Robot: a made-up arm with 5 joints.
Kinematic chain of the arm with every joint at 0, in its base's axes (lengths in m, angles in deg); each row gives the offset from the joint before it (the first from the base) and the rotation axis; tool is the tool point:
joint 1: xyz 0 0 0.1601 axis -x
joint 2: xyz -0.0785 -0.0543 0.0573 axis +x
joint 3: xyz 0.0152 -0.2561 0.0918 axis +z
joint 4: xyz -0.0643 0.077 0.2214 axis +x
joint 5: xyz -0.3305 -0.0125 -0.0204 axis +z
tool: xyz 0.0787 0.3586 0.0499
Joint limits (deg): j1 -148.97..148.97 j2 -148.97..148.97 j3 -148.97..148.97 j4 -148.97..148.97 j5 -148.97..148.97
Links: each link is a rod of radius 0.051 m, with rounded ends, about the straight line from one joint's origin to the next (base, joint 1, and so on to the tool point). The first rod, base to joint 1, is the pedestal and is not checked.
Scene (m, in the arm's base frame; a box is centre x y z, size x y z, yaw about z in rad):
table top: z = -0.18
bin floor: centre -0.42 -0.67 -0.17 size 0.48 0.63 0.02 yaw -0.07
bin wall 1: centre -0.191 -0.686 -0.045 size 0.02 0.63 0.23 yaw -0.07
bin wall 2: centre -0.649 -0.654 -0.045 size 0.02 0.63 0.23 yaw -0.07
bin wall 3: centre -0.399 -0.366 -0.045 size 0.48 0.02 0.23 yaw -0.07
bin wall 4: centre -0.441 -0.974 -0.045 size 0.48 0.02 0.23 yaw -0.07
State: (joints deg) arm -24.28 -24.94 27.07 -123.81 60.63
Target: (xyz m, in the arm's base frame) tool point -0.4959 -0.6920 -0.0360
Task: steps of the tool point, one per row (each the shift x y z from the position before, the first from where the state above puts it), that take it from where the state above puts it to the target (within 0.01 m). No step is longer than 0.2 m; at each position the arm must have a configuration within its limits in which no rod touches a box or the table.
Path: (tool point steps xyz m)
1: 0.0728 -0.0452 -0.1685
2: 0.0775 0.0100 -0.1683

